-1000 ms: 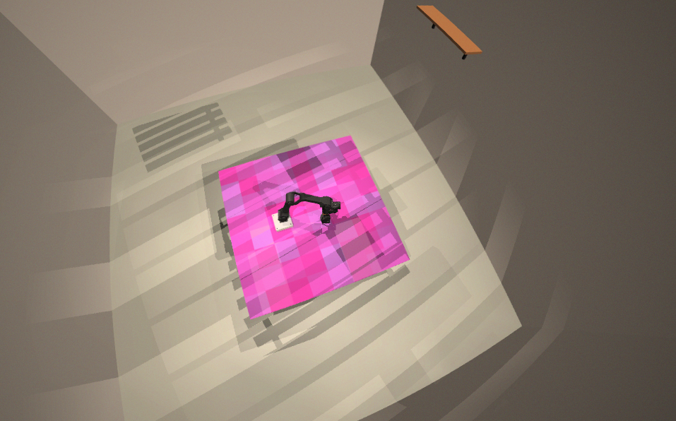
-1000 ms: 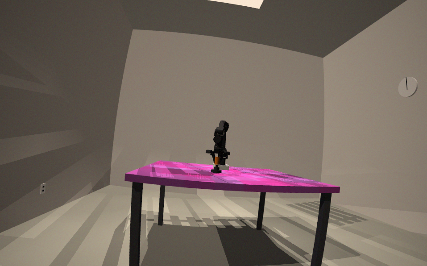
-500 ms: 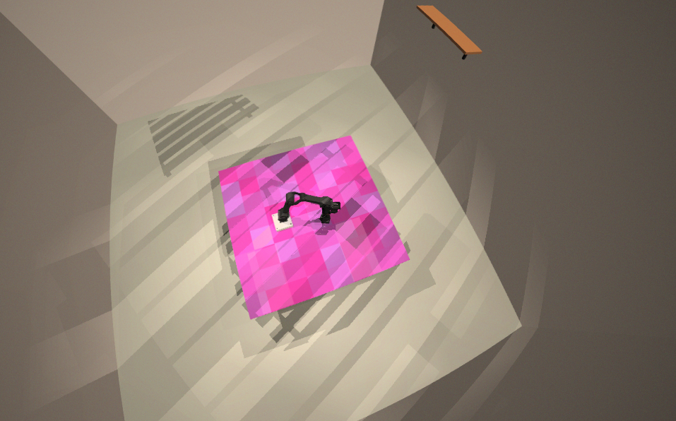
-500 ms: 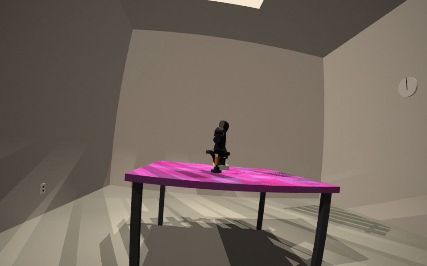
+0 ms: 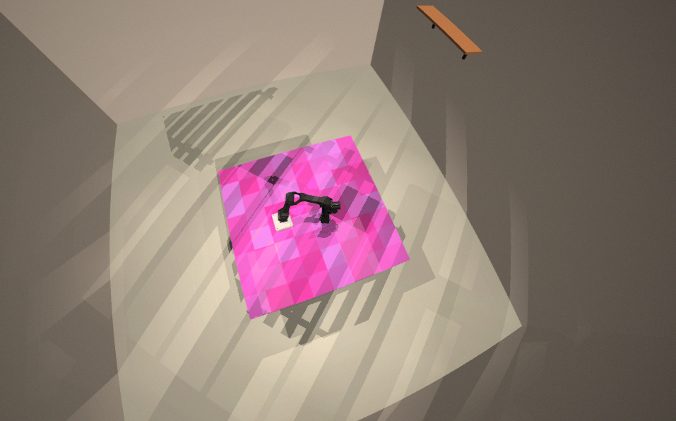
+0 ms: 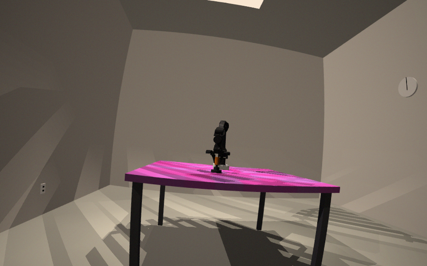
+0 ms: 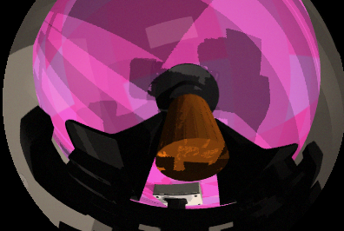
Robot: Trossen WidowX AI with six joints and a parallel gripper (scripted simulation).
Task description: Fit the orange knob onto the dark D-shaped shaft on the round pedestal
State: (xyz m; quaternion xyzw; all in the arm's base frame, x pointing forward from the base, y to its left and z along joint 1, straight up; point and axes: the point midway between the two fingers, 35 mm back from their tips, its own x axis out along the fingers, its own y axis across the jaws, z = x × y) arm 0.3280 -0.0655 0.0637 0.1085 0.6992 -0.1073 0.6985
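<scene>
My gripper tip is now 40 mm above the dark round pedestal. From my gripper tip the other things lie so: orange knob (20 mm above).
</scene>
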